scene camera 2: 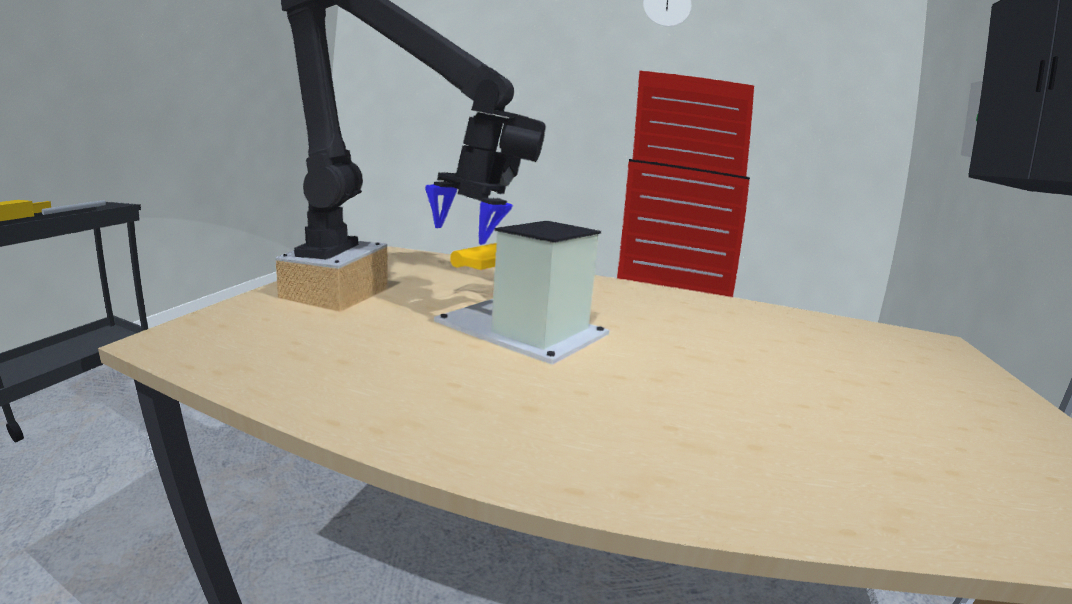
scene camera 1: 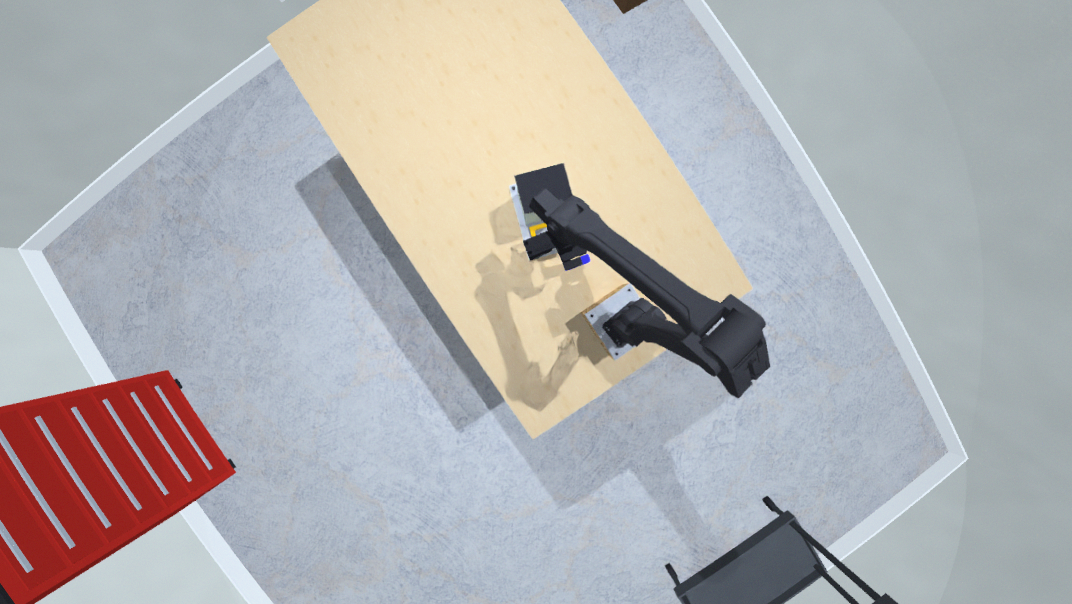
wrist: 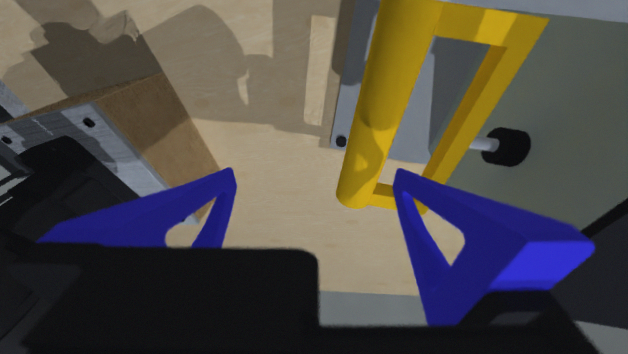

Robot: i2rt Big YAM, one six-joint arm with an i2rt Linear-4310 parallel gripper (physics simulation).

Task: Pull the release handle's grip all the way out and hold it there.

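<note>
The yellow release handle is a rectangular frame with a thick round grip bar. A short rod runs from it into a black collar on the pale green housing, which has a black top. My gripper is open and empty, its blue fingers pointing down above the handle's near end. In the wrist view the grip bar's end lies between the fingertips, nearer the right one, which overlaps the frame's end. Whether that finger touches it cannot be told. In scene camera 1 my arm hides part of the handle.
The housing stands on a grey metal plate bolted to the wooden table. My arm's base sits on a wooden block near the handle. A red drawer cabinet and a dark cart stand off the table.
</note>
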